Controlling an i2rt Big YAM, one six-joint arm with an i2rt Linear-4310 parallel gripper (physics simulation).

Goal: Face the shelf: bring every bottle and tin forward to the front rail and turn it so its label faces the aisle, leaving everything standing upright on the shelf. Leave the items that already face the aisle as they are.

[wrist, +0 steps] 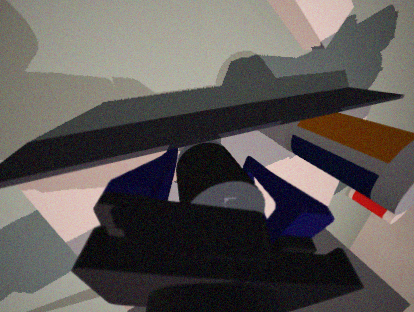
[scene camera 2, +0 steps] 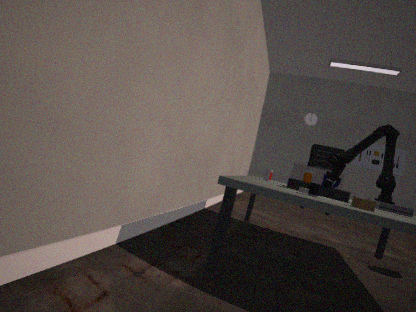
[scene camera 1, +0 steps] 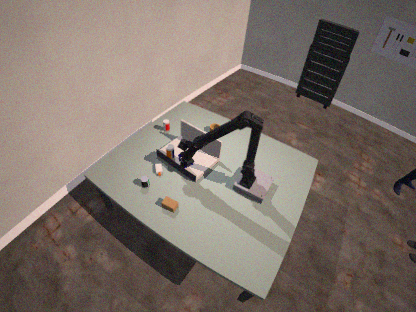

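Seen in the pictures: gripper, between the fingertips: (wrist: 212,156) (scene camera 2: 325,188) (scene camera 1: 182,164); arm's base, origin of its link: (scene camera 2: 384,202) (scene camera 1: 247,181).
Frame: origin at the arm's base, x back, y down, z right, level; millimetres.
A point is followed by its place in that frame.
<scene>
The shelf (scene camera 1: 202,160) @[x -374, y 16, z -6 mm] is a low white-floored tray with a grey back panel and a dark front rail (scene camera 1: 175,165) @[x -508, y 18, z -164 mm] (wrist: 200,118) @[x -466, y 30, z -169 mm]. My gripper (scene camera 1: 186,161) @[x -462, y -2, z -143 mm] (scene camera 2: 328,181) @[x -462, y -2, z -143 mm] (wrist: 212,156) @[x -462, y -2, z -143 mm] is open, its blue fingers on either side of a black cylinder with a grey top (wrist: 207,167) @[x -447, y -35, z -159 mm]. The cylinder stands close behind the front rail; the arm largely hides it in the scene views. A grey-topped bottle (scene camera 1: 170,152) @[x -568, y -64, z -143 mm] (scene camera 2: 307,177) @[x -595, y -44, z -151 mm] (wrist: 370,142) @[x -571, y -59, z -146 mm] stands upright near the rail's left end, its orange side toward the rail and a dark blue band beside it.
A red-and-white bottle (scene camera 1: 166,125) @[x -844, y -15, z 135 mm] (scene camera 2: 271,175) @[x -839, y 1, z 142 mm] (wrist: 369,204) @[x -836, y 5, z 149 mm] stands beyond the shelf's left end. An orange object (scene camera 1: 215,127) @[x -518, y 40, z 434 mm] lies behind the back panel. In front are a small white-and-orange item (scene camera 1: 159,170) @[x -576, y 25, z -268 mm], a dark can (scene camera 1: 145,182) @[x -562, y -8, z -428 mm] and an orange-brown block (scene camera 1: 170,204) @[x -322, y 3, z -458 mm] (scene camera 2: 364,203) @[x -345, y 24, z -479 mm].
</scene>
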